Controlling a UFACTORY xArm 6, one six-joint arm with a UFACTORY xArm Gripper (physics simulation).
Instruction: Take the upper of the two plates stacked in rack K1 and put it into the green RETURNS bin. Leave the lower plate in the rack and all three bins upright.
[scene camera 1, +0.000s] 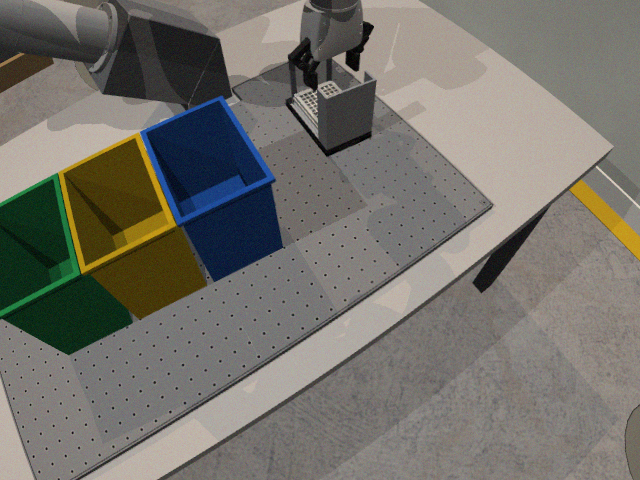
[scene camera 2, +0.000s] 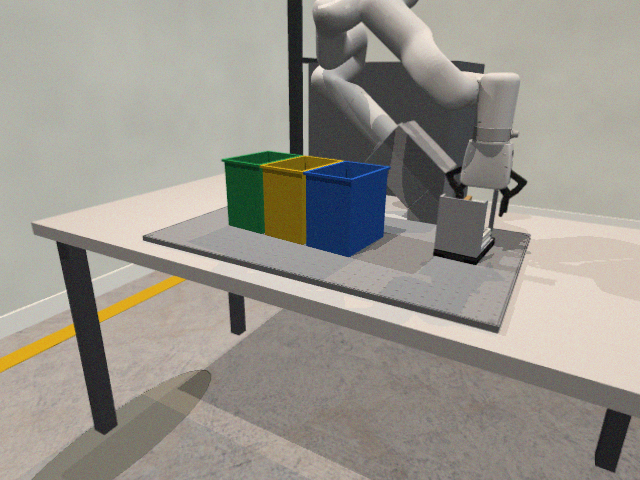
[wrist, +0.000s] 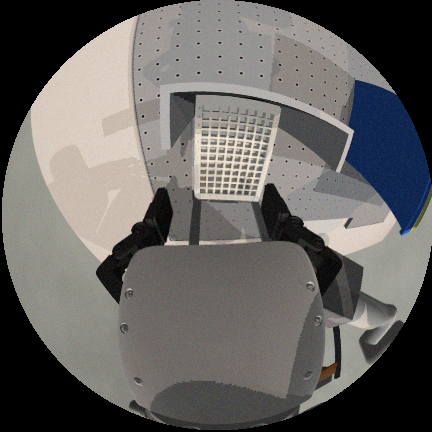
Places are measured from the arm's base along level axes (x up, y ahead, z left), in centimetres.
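Pixels of known places: gripper, between the fingertips: (scene camera 1: 332, 76) (wrist: 215, 197); arm's base, origin of its link: (scene camera 1: 102, 38) (scene camera 2: 389, 140) (wrist: 342, 301).
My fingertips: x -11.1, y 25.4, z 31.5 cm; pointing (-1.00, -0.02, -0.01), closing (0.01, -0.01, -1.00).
For each thing: its top centre in the pictures, then the offset to it from my fingertips. Level surfaces: height alone.
- upper plate, centre of its top: (wrist: 233, 154) (scene camera 1: 329, 105) dx -4.5, dy +2.1, dz -2.1 cm
- rack K1, centre of its top: (wrist: 249, 229) (scene camera 1: 326, 63) (scene camera 2: 472, 192) dx +4.7, dy +1.1, dz -2.0 cm
- green RETURNS bin, centre of its top: (scene camera 1: 25, 240) (scene camera 2: 263, 157) dx +8.8, dy +6.6, dz -55.0 cm
- yellow bin, centre of its top: (scene camera 1: 110, 196) (scene camera 2: 303, 162) dx +8.8, dy +8.2, dz -42.0 cm
- blue bin, centre of its top: (scene camera 1: 201, 152) (scene camera 2: 348, 169) dx +8.8, dy +9.8, dz -28.9 cm
- perforated board, height of its surface: dx -9.2 cm
The upper plate (scene camera 1: 308, 101) (wrist: 232, 150), white with a grid of square wells, lies flat in rack K1 (scene camera 1: 347, 112) (scene camera 2: 460, 224) (wrist: 165, 122). The lower plate is under it and mostly hidden; pale stacked edges show at the rack's open side in scene camera 2. My gripper (scene camera 1: 332, 73) (scene camera 2: 481, 204) (wrist: 215, 197) is open and empty. It points down over the rack, its fingertips above the plates and near the height of the rack's tall wall. The green RETURNS bin (scene camera 1: 67, 315) (scene camera 2: 245, 196) stands upright at the far end of the bin row.
The yellow bin (scene camera 1: 149, 273) (scene camera 2: 284, 211) and the blue bin (scene camera 1: 237, 232) (scene camera 2: 330, 211) (wrist: 385, 145) stand upright between the green bin and the rack. The rack's grey wall and thin posts rise around the plates. Everything stands on a perforated board (scene camera 1: 217, 351) (scene camera 2: 361, 273).
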